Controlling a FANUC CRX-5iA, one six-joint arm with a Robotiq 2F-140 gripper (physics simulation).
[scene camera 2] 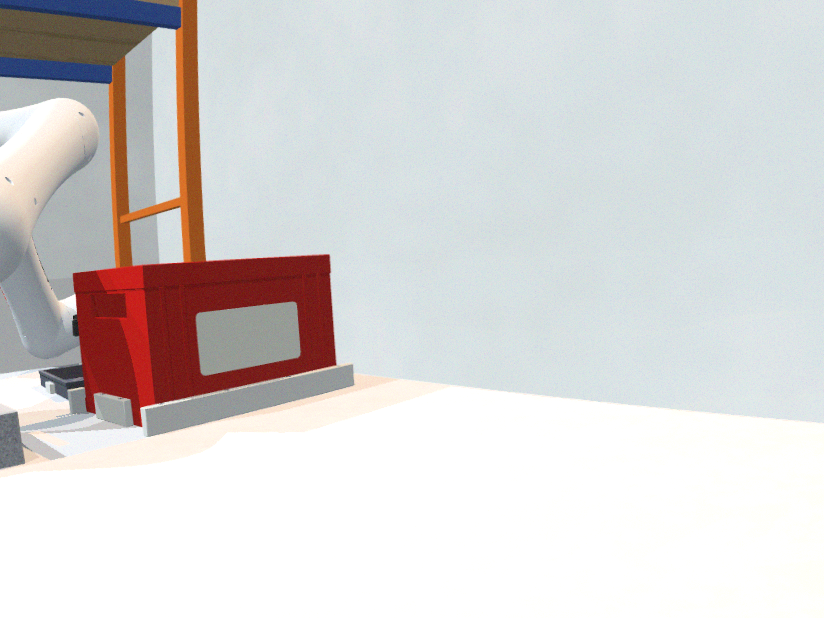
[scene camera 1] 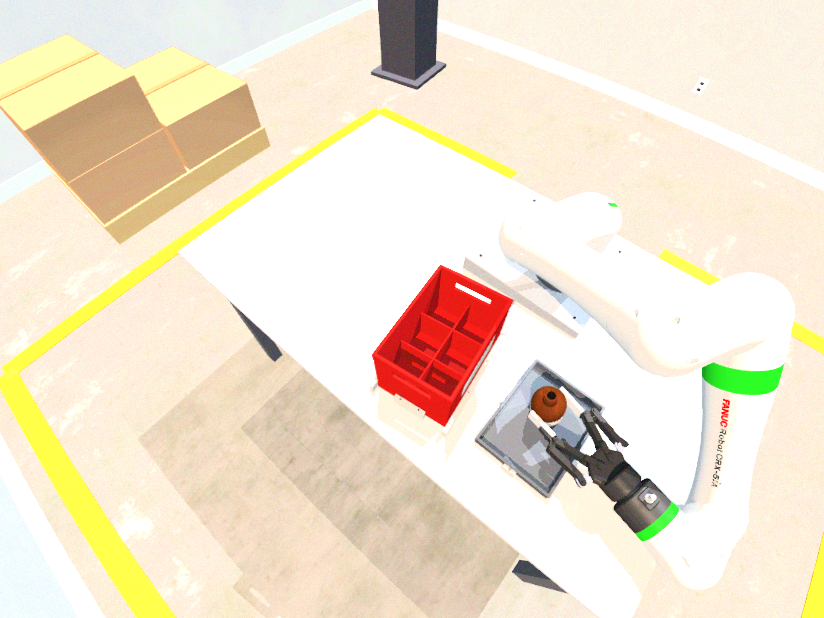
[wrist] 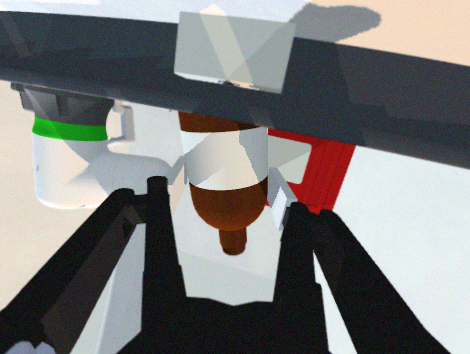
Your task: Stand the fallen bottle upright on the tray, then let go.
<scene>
I see my gripper (scene camera 1: pixel 545 401) and a brown bottle (scene camera 1: pixel 549 403).
The brown bottle also shows in the wrist view (wrist: pixel 227 162). My gripper is seen too in the wrist view (wrist: pixel 228 174).
</scene>
